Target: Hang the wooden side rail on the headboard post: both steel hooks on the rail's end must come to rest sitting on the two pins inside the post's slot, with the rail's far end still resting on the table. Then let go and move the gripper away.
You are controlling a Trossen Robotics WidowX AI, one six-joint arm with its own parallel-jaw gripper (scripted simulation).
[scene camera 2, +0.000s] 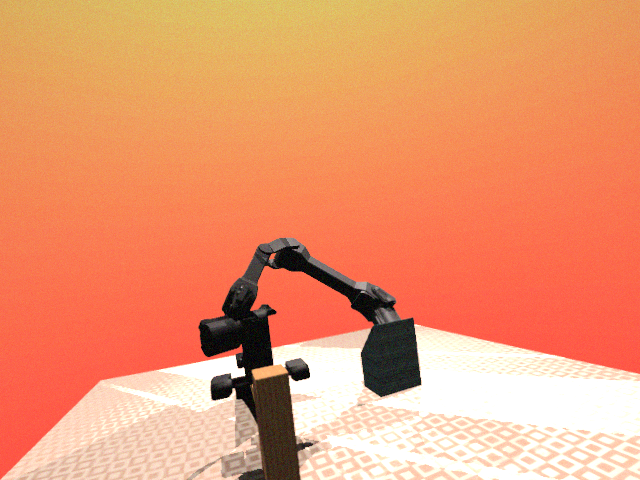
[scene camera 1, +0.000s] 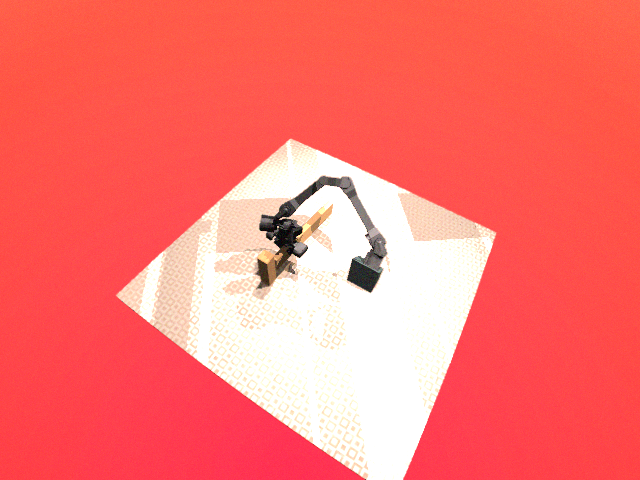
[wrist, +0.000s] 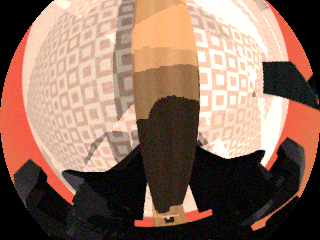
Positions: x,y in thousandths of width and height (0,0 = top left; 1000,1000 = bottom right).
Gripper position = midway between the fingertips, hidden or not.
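A wooden side rail (scene camera 1: 510,439) is part of the robot's scene, and the wrist view shows the rail (wrist: 520,356) as well. Scene camera 2 shows the gripper (scene camera 2: 416,878), while the wrist view offers another look at the gripper (wrist: 508,590).
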